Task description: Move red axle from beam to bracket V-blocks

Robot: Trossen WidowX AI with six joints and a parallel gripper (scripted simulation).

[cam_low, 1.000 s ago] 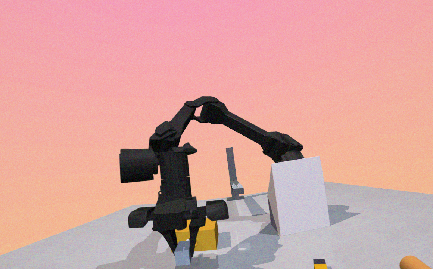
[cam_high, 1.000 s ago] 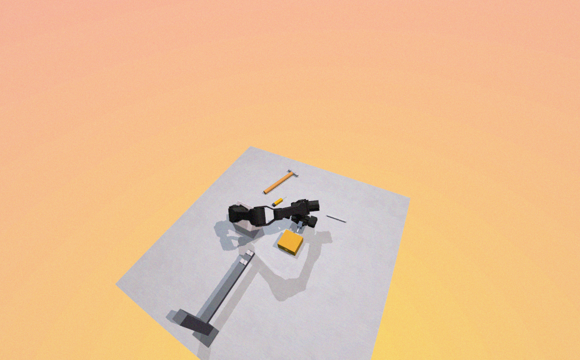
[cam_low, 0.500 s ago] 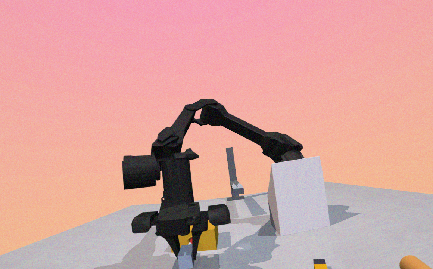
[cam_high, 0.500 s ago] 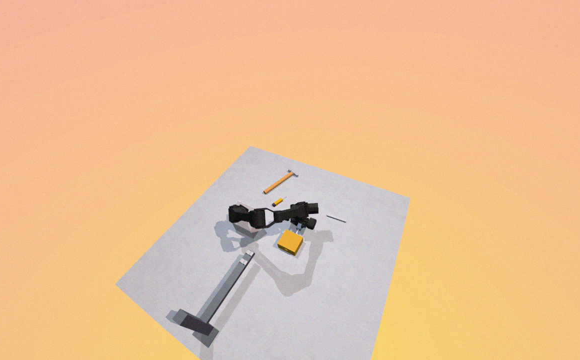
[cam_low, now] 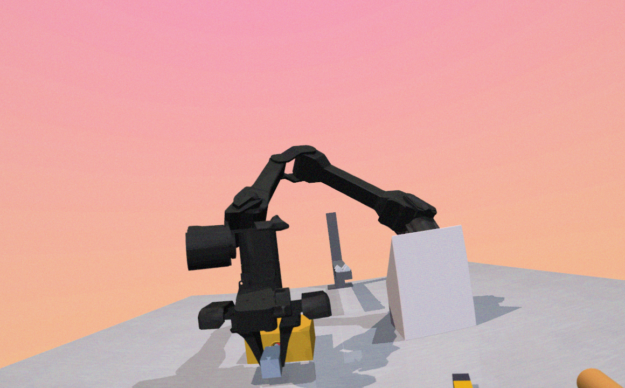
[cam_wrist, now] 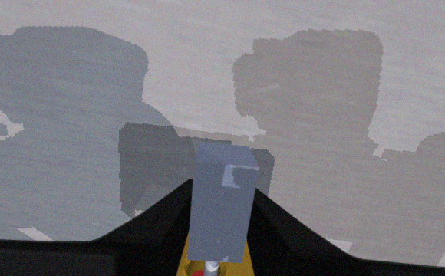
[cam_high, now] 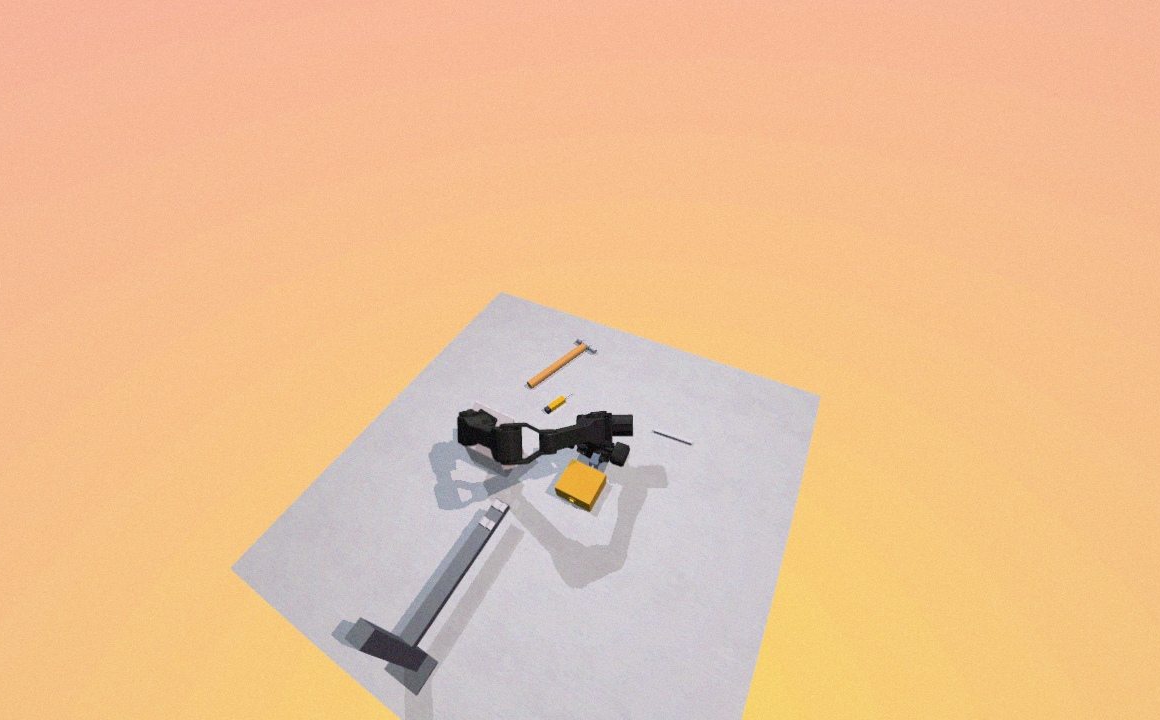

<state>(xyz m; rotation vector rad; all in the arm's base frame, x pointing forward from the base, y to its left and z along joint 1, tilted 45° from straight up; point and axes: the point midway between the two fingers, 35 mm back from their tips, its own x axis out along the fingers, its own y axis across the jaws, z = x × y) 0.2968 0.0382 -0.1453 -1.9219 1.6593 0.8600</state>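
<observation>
Now: gripper tip 9 cm to the left of the yellow beam, 1 cm below it and 1 cm short of it. Also, from my gripper tip: thin grey rod 20 cm to the left, 16 cm ahead, 1 cm below; then blue-grey block 2 cm to the right, 1 cm above; then yellow-handled tool 22 cm behind, 12 cm to the left, 1 cm below.
</observation>
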